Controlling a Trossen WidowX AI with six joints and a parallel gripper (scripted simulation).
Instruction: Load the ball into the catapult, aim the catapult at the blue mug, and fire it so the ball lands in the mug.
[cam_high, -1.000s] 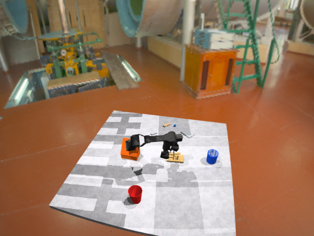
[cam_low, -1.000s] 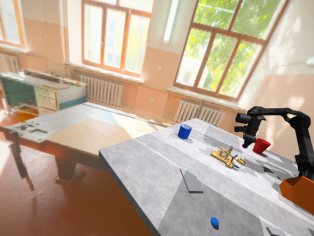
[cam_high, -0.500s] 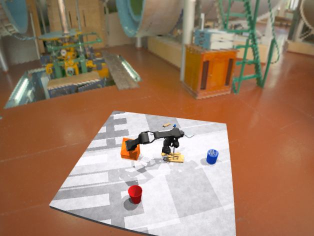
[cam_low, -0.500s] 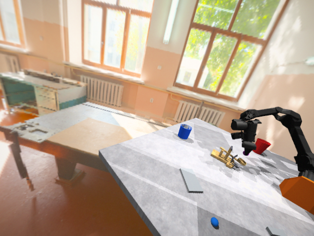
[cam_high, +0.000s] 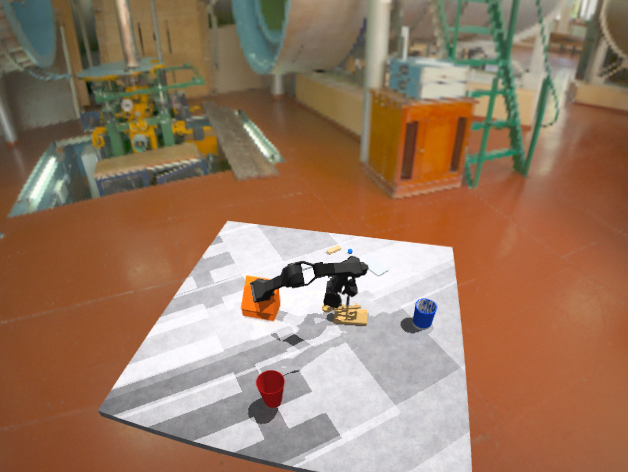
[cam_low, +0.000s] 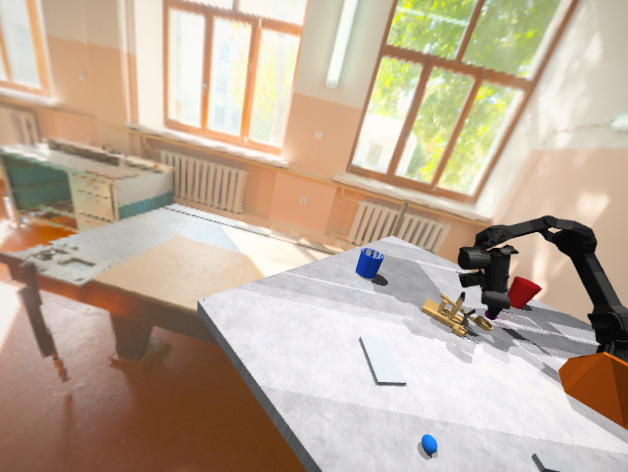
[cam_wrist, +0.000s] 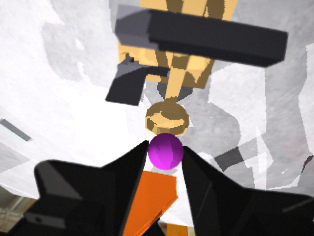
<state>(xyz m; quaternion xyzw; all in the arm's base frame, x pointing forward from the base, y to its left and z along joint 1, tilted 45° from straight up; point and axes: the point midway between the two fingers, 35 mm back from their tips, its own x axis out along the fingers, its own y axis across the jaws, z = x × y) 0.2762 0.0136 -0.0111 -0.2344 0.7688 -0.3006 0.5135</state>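
The wooden catapult is 70 mm ahead of my gripper tip, 20 mm to the left of it and 30 mm below it. The rest, counted from my gripper tip: blue mug: 410 mm ahead, 30 mm to the left, 60 mm below; then grey flat plate: 180 mm ahead, 370 mm to the left, 80 mm below; then purple ball: 10 mm above.
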